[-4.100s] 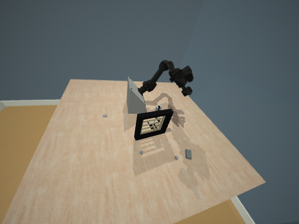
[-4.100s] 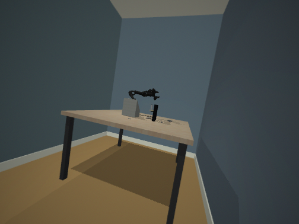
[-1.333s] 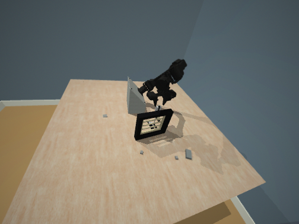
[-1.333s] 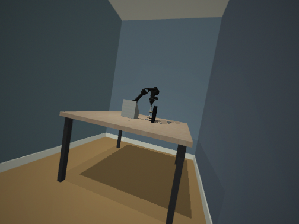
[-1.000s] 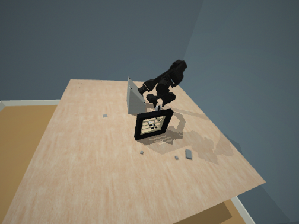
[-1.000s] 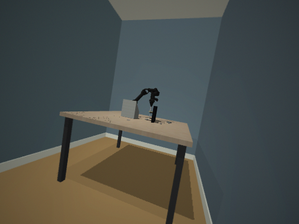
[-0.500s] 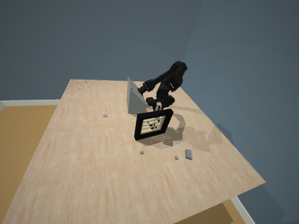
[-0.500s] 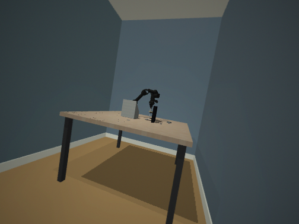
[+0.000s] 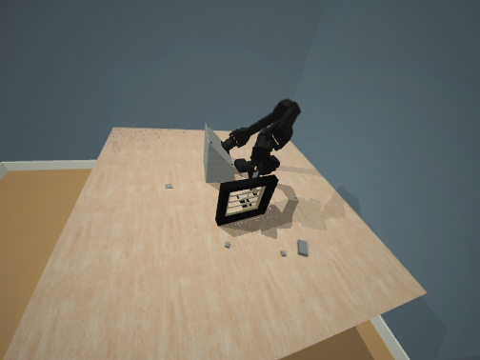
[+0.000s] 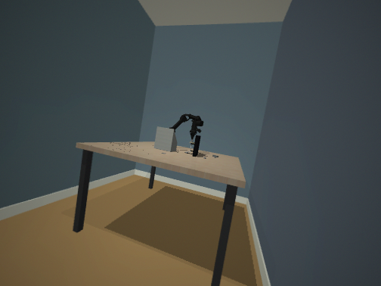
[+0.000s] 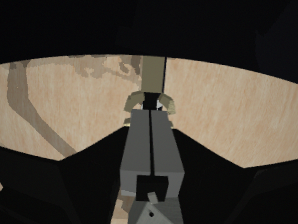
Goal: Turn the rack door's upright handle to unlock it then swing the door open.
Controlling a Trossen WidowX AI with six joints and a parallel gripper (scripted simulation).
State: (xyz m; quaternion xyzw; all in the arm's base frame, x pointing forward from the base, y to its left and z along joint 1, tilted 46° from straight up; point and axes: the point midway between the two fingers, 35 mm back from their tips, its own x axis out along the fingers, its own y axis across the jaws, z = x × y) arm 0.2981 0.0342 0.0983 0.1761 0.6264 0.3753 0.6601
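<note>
My gripper tip is now 30 mm above the upright grey handle and 10 mm past it.
</note>
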